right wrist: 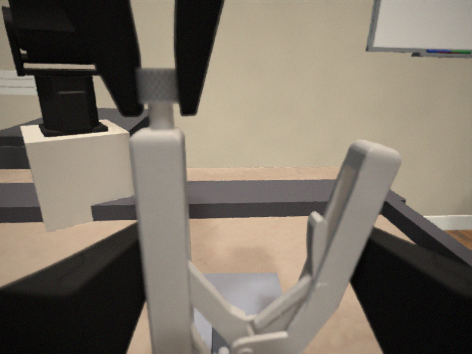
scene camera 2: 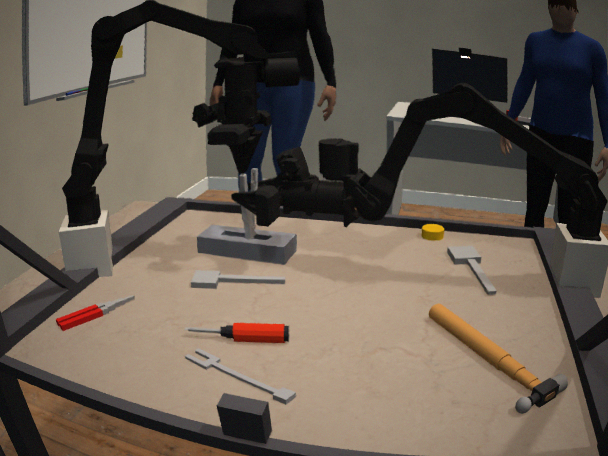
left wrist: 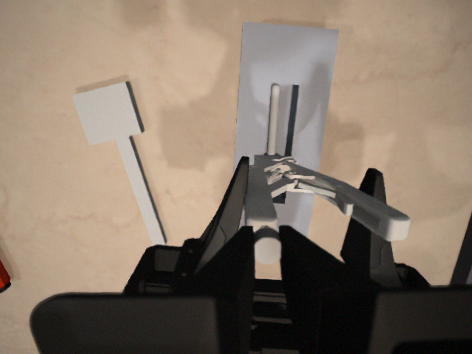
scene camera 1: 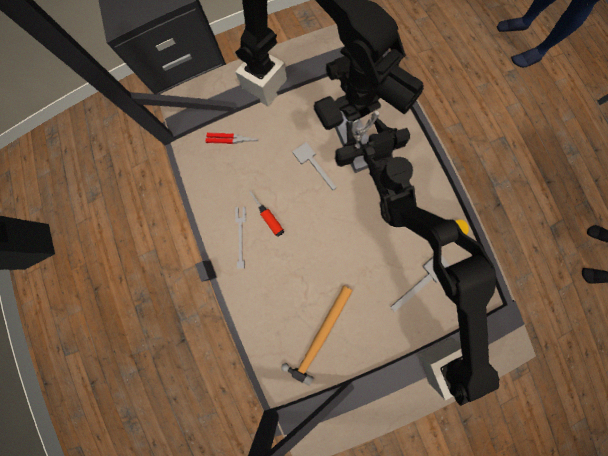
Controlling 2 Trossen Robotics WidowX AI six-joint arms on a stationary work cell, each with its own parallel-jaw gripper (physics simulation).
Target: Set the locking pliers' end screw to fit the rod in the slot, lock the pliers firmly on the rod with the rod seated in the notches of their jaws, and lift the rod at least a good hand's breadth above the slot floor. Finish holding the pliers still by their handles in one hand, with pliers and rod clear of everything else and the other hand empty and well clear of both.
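Seen in the pictures: left gripper, between the fingertips: [right wrist: 161,114] [scene camera 2: 242,172] [left wrist: 265,236] [scene camera 1: 355,118]; right gripper, between the fingertips: [right wrist: 249,227] [scene camera 2: 239,191] [left wrist: 311,163] [scene camera 1: 359,118]; left arm's base, origin of its link: [right wrist: 73,129] [scene camera 2: 84,220] [scene camera 1: 259,66]; right arm's base, origin of its link: [scene camera 2: 583,233] [scene camera 1: 456,373].
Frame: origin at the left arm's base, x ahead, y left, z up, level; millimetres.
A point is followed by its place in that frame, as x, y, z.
The grey locking pliers [scene camera 1: 360,131] @(338, -6, -11) [scene camera 2: 249,225] @(331, -23, -39) [left wrist: 395,226] @(350, 26, 56) [right wrist: 161,225] @(327, -27, 34) stand upright, handles up and spread apart, lower end at the slot of the grey block [scene camera 2: 215,242] @(267, -2, -73) [left wrist: 285,50] @(265, 39, -66) [right wrist: 245,290] @(273, 49, -66). The jaws are hidden. The rod [left wrist: 273,120] @(309, 7, -86) lies in the slot. My left gripper [left wrist: 265,236] @(322, -23, 63) [right wrist: 161,114] @(322, -23, 63) comes from above and is shut on the knurled end screw [left wrist: 267,248] @(320, -22, 74) [right wrist: 157,82] @(327, -25, 71) atop one handle. My right gripper [right wrist: 249,227] @(321, 10, 19) [left wrist: 311,163] @(321, 10, 19) comes in from the side and is open, its fingers outside the two handles.
A flat-headed grey tool [scene camera 1: 305,153] @(237, -114, -89) [scene camera 2: 205,279] @(230, -126, -89) [left wrist: 107,112] @(231, -113, -89) lies beside the block. Red pliers [scene camera 1: 220,138] @(2, -219, -90) [scene camera 2: 80,317] @(-2, -225, -90), a red screwdriver [scene camera 1: 271,221] @(280, -327, -73) [scene camera 2: 260,332] @(279, -339, -79), a forked tool [scene camera 1: 241,240] @(238, -417, -95), a hammer [scene camera 1: 325,330] @(562, -475, -76) [scene camera 2: 470,337] @(549, -456, -80) and a yellow disc [scene camera 2: 432,232] @(701, -58, -82) lie farther off.
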